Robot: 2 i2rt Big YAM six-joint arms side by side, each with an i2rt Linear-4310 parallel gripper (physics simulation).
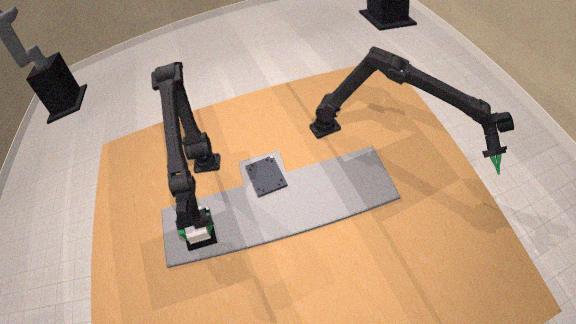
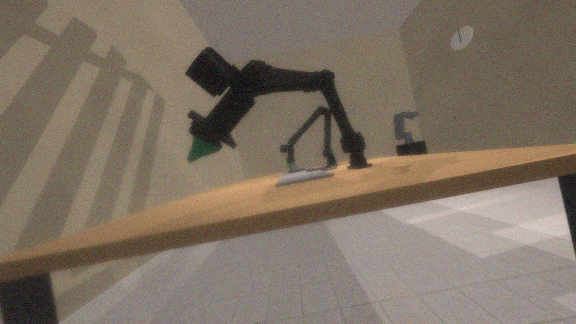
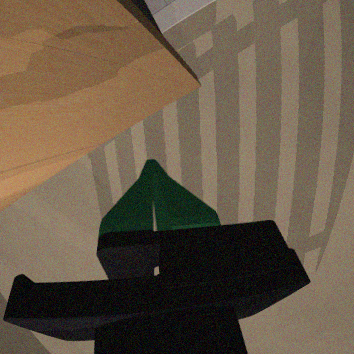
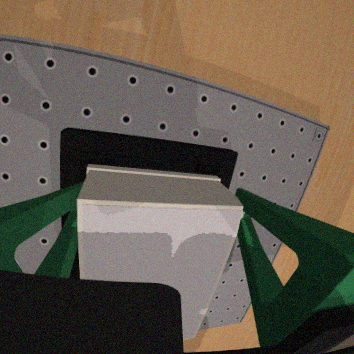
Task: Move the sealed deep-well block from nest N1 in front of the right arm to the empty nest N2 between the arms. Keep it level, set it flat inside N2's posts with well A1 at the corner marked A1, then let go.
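Frame: origin at the left arm's base, x ahead, y left, z up, level; millimetres.
Seen in the pictures: left gripper, fingertip midpoint: (image 1: 498, 174) (image 2: 188, 160) (image 3: 150, 165); right gripper, fingertip midpoint: (image 1: 198, 237) (image 2: 290, 169) (image 4: 162, 194); left arm's base, origin of the base link: (image 1: 325, 128) (image 2: 359, 167); right arm's base, origin of the base link: (image 1: 207, 164).
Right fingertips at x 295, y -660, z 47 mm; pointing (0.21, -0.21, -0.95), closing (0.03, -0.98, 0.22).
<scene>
Offsets run from my right fingertips to a thing's middle. Level surfaces: height alone.
The pale, sealed deep-well block @(dx -55, dy +6, dz +1 mm) (image 1: 199, 236) (image 4: 150, 250) is between the green fingers of my right gripper (image 1: 196, 232) (image 4: 162, 194), which is shut on its two sides. The block looks about level over the black nest N1 @(dx -54, dy +6, dz -25 mm) (image 1: 202, 245) (image 4: 150, 145); whether it touches the nest I cannot tell. Nest N2 @(dx -165, dy +332, dz -23 mm) (image 1: 267, 176) is an empty dark plate with small posts near its corners and a white spot by its upper right corner; the A1 mark is not readable. My left gripper (image 1: 498, 172) (image 2: 191, 160) (image 3: 150, 165) is shut and empty, raised far from both nests.
A grey perforated board @(dz -34 mm) (image 1: 310, 200) (image 2: 305, 176) (image 4: 110, 100) bears the nests on the orange wooden table @(dz -47 mm) (image 1: 310, 280) (image 2: 400, 175) (image 3: 60, 120). The left arm's base stands behind the board. Black pedestals (image 1: 60, 87) stand on the floor beyond the table.
</scene>
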